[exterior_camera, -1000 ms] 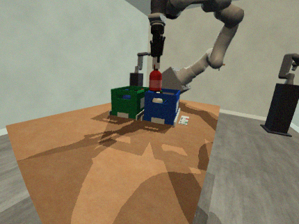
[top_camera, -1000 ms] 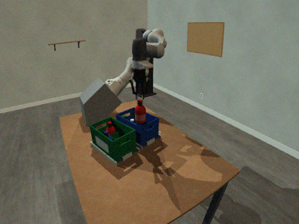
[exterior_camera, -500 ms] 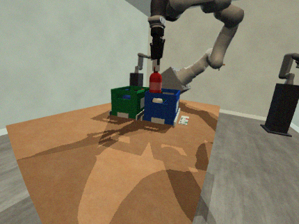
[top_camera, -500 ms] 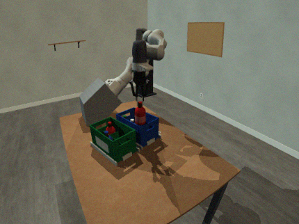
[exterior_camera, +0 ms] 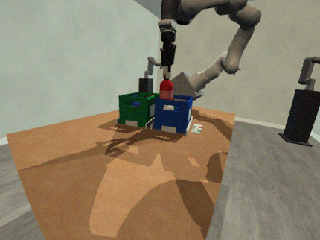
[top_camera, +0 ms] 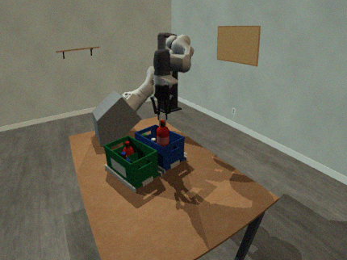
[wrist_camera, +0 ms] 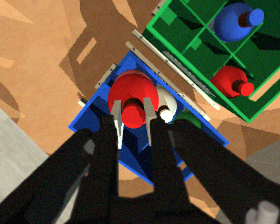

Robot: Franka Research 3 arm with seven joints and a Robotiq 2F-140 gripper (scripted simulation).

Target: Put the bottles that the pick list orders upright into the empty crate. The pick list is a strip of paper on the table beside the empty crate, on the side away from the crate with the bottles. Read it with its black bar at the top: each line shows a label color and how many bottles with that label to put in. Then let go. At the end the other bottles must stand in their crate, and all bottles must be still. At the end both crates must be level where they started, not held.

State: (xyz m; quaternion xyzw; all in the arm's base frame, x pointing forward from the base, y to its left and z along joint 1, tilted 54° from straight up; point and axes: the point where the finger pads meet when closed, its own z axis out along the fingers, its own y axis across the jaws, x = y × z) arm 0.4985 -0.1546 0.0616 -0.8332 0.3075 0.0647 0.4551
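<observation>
Right now my hand is 90 mm past the white bottle, 10 mm to the left of it and 230 mm above it. From my hand the other things lie so: green crate (60 mm behind, 200 mm to the right, 230 mm below); green bottle (170 mm behind, 30 mm to the right, 230 mm below); blue crate (90 mm behind, 30 mm to the left, 230 mm below).
</observation>
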